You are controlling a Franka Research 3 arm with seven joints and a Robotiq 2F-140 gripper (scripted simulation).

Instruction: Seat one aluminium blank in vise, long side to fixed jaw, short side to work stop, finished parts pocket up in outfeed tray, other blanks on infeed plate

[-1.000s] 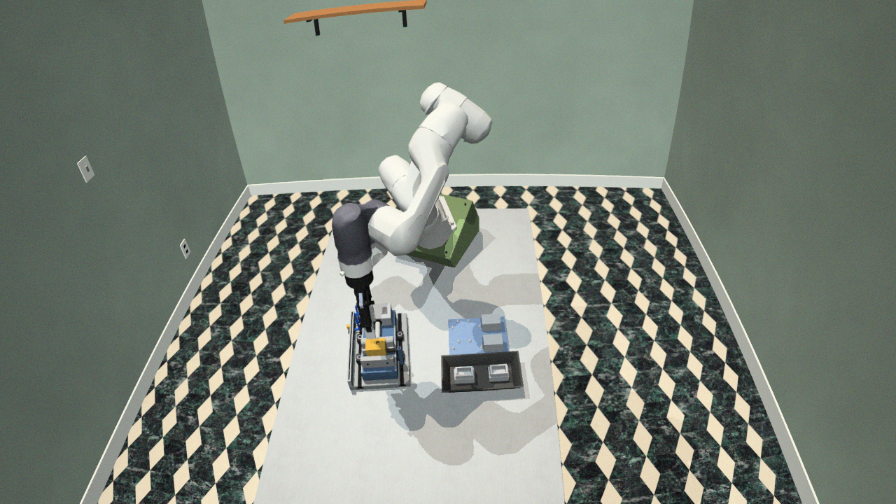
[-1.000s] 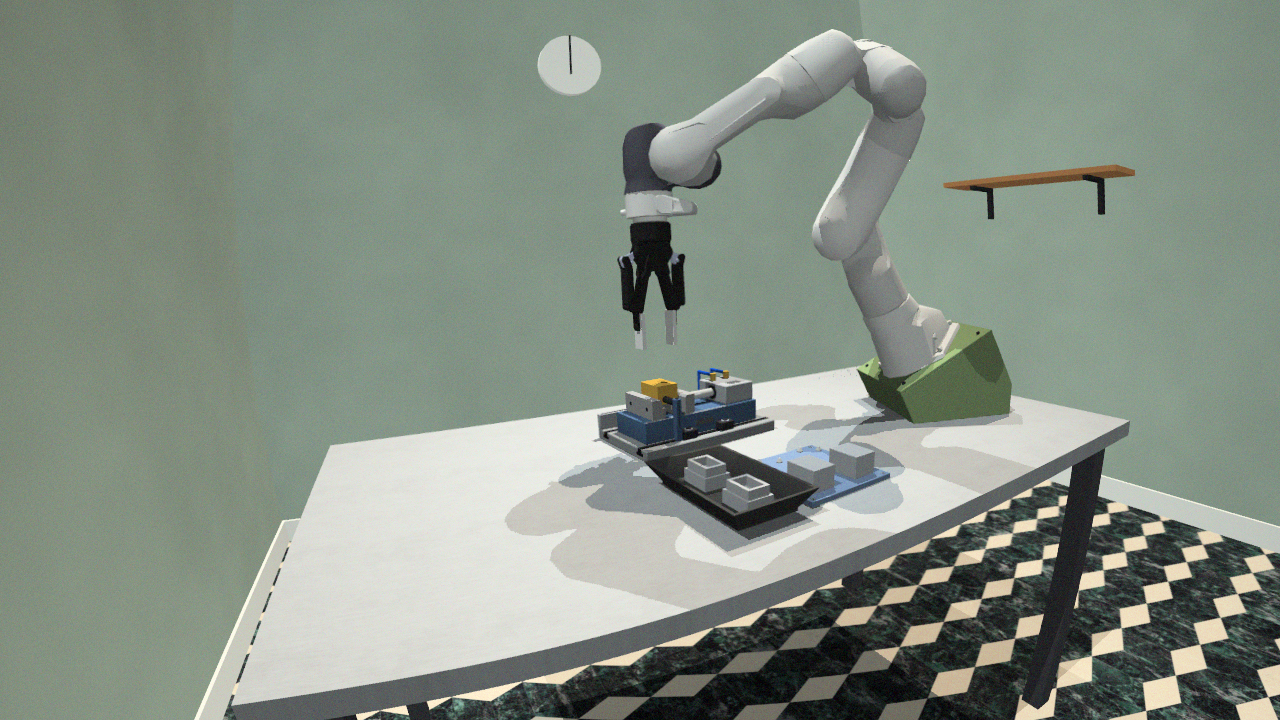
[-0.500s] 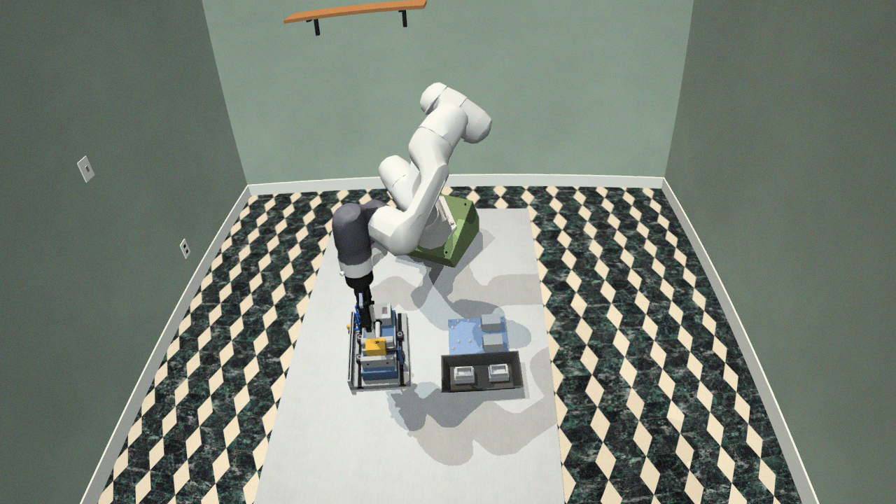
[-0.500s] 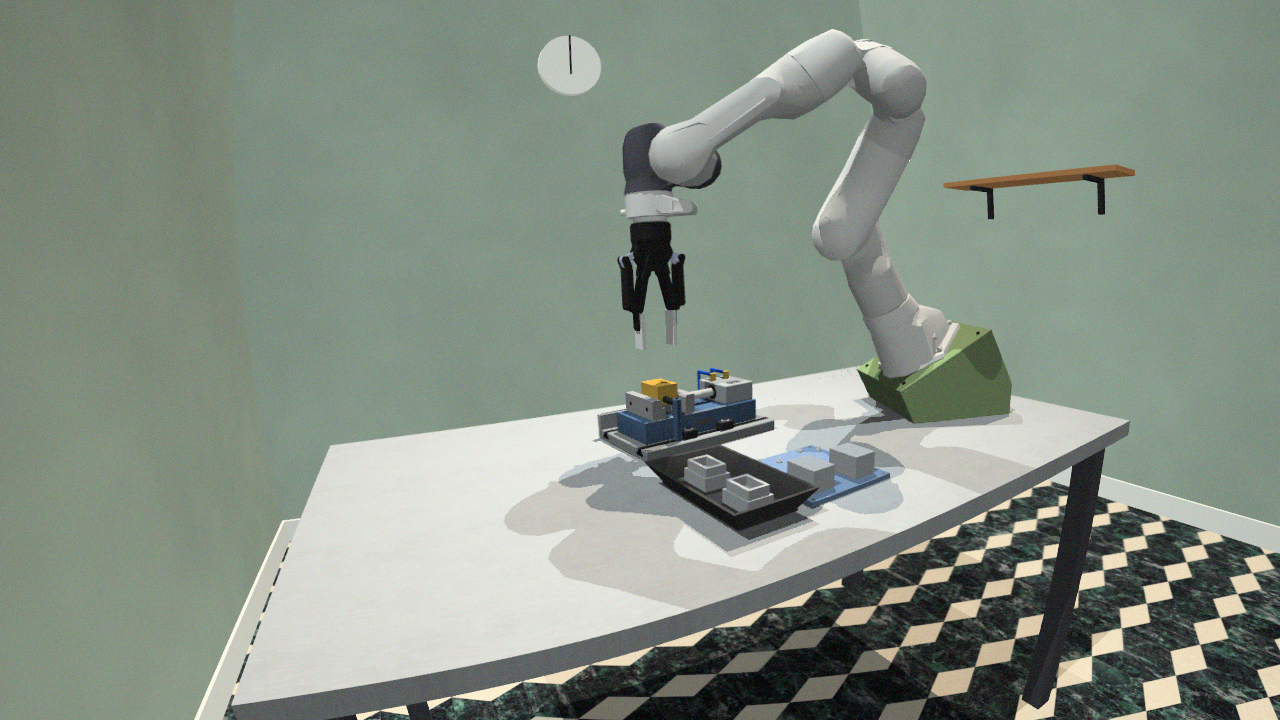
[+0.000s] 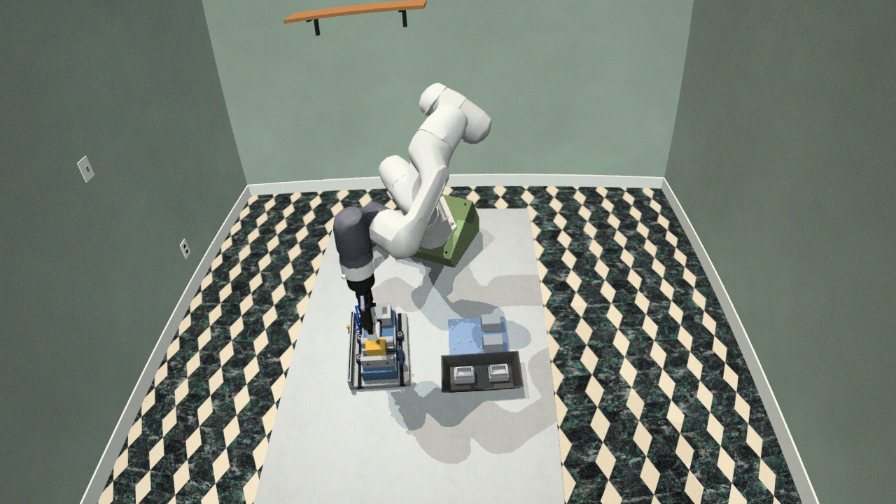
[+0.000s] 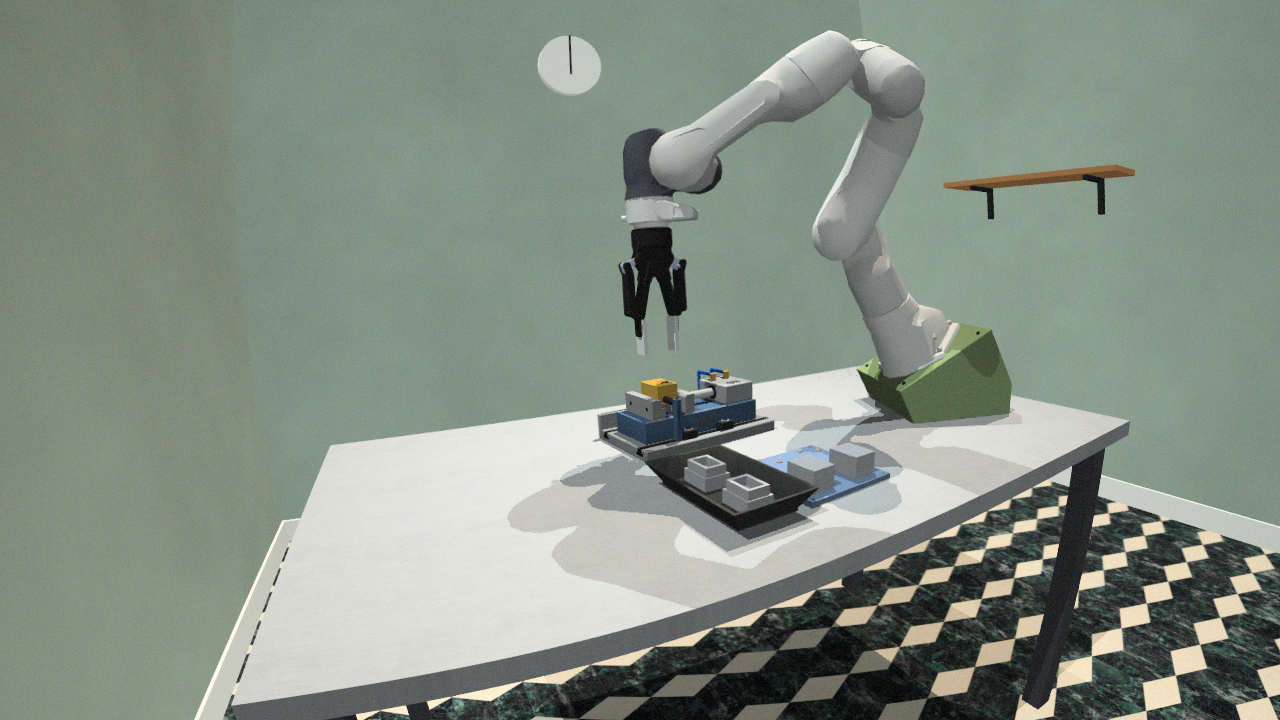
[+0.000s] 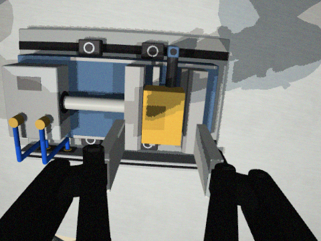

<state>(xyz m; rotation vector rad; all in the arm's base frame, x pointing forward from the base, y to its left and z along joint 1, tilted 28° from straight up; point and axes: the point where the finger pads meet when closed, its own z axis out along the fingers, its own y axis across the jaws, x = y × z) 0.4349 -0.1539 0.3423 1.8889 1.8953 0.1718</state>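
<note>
Now: hand 11 cm above the brass blank. Round my hand: hose block 16 cm behind, 13 cm below, 1 cm to the left; white rod 13 cm below, 8 cm behind; vise 16 cm below, 6 cm behind.
</note>
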